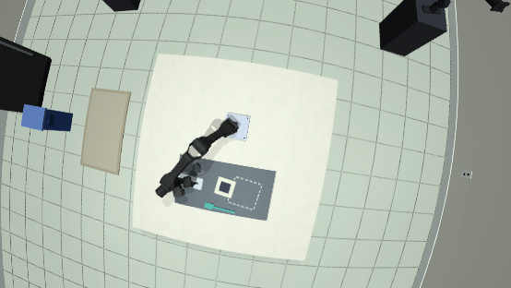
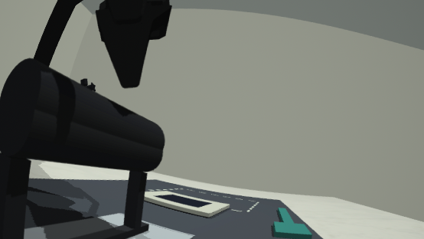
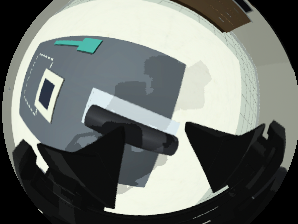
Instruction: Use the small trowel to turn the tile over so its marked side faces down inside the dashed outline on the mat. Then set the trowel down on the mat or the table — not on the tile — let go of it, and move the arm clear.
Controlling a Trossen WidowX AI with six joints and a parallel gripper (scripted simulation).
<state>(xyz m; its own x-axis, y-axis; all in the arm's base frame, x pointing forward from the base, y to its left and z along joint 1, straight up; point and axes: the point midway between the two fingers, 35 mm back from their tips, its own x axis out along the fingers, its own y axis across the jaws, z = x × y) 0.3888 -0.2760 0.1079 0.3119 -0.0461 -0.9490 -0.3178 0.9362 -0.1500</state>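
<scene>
My gripper tip is 260 mm to the right of the dark mat and 130 mm above it. Round my gripper tip: teal trowel: 230 mm to the left, 140 mm ahead, 100 mm below; tile: 270 mm to the left, 100 mm below, 10 mm behind.
</scene>
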